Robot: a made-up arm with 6 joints. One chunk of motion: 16 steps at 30 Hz.
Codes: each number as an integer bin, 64 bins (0 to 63) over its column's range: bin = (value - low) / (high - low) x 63, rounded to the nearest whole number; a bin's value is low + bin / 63 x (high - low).
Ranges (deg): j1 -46..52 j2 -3..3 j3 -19..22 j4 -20..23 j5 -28..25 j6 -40..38
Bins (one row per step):
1: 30 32 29 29 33 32
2: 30 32 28 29 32 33
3: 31 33 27 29 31 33
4: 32 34 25 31 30 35
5: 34 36 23 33 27 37
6: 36 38 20 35 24 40
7: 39 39 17 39 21 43
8: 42 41 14 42 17 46
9: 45 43 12 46 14 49
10: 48 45 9 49 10 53
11: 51 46 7 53 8 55
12: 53 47 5 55 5 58
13: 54 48 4 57 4 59
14: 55 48 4 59 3 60
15: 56 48 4 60 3 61
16: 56 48 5 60 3 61
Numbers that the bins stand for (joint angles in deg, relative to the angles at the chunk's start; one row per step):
1: 0.67 0.05 -0.13 -0.21 -0.24 -0.38
2: 0.67 0.05 -0.78 -0.21 -1.08 0.86
3: 2.22 0.14 -1.43 -0.21 -1.92 0.86
4: 3.78 0.24 -2.73 1.16 -2.76 3.33
5: 6.89 0.43 -4.03 2.52 -5.29 5.81
6: 10.00 0.62 -5.98 3.89 -7.81 9.52
7: 14.67 0.71 -7.94 6.62 -10.33 13.24
8: 19.33 0.90 -9.89 8.67 -13.70 16.95
9: 24.00 1.10 -11.19 11.40 -16.22 20.67
10: 28.67 1.29 -13.14 13.44 -19.59 25.62
11: 33.33 1.38 -14.44 16.17 -21.27 28.10
12: 36.44 1.48 -15.75 17.54 -23.79 31.81
13: 38.00 1.57 -16.40 18.90 -24.63 33.05
14: 39.56 1.57 -16.40 20.27 -25.48 34.29
15: 41.11 1.57 -16.40 20.95 -25.48 35.52
16: 41.11 1.57 -15.75 20.95 -25.48 35.52

